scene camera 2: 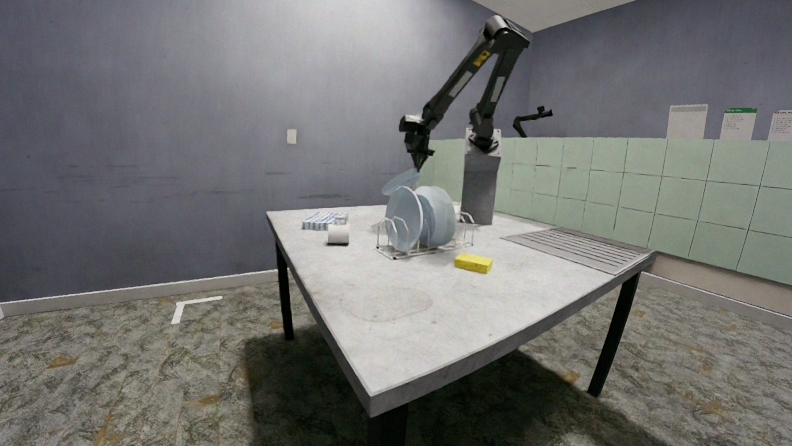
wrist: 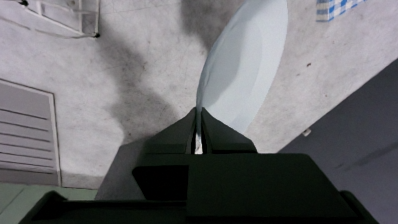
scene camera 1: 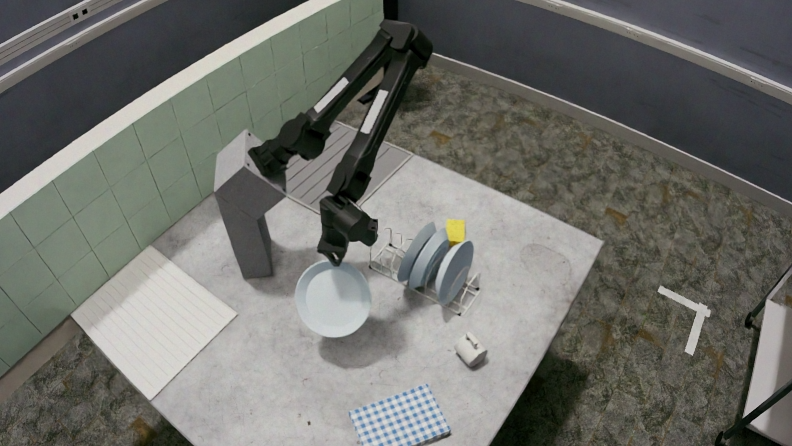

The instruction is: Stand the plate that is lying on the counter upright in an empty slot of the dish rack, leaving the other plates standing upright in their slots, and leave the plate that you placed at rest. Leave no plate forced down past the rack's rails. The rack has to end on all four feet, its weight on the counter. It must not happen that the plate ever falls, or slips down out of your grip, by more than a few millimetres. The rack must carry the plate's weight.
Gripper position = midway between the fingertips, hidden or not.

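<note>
My gripper (wrist: 198, 112) is in sight, and so is a pale blue plate (scene camera 1: 334, 302). There's a white mug (scene camera 1: 473, 354), though in the wrist view the white mug is out of frame. I can also see a pale blue plate (scene camera 2: 403, 203).
</note>
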